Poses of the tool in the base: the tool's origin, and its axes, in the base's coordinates. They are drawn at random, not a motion.
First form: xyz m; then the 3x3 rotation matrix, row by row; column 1 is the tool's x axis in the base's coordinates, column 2 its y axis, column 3 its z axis. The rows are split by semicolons.
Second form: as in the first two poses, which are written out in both.
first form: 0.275, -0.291, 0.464; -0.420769, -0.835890, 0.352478; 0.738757, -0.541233, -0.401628; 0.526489, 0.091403, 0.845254
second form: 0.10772, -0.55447, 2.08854, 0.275, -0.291, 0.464
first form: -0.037, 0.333, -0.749; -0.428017, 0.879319, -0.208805; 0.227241, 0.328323, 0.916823; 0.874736, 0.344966, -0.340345
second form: 2.34945, -1.06489, 2.65352, -0.037, 0.333, -0.749
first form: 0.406, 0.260, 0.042; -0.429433, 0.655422, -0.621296; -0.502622, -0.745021, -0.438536; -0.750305, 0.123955, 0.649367
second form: 0.18862, 0.84852, -2.27783, 0.406, 0.260, 0.042
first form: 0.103, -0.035, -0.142; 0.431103, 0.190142, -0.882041; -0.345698, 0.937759, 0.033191; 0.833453, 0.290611, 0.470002
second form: 0.55378, -0.98533, -0.67589, 0.103, -0.035, -0.142
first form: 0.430, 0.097, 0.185; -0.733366, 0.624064, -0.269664; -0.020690, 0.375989, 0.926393; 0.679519, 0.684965, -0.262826
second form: 1.93718, -0.74711, -3.11339, 0.430, 0.097, 0.185
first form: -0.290, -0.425, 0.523; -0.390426, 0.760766, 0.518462; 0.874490, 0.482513, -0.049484; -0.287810, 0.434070, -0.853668
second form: 2.67119, 0.29194, 1.99070, -0.290, -0.425, 0.523
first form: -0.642, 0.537, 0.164; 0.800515, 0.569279, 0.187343; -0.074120, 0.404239, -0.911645; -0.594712, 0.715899, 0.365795
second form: 1.09842, 0.63691, -0.09233, -0.642, 0.537, 0.164
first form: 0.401, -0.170, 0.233; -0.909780, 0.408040, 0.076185; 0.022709, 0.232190, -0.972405; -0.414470, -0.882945, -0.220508
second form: -1.81553, 0.42736, 3.11664, 0.401, -0.170, 0.233
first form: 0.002, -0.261, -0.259; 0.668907, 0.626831, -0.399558; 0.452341, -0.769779, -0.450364; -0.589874, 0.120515, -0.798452
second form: 2.99179, 0.63090, 0.59460, 0.002, -0.261, -0.259
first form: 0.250, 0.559, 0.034; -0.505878, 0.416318, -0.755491; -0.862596, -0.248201, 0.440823; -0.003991, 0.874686, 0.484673
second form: 1.06480, 0.00399, -2.10120, 0.250, 0.559, 0.034
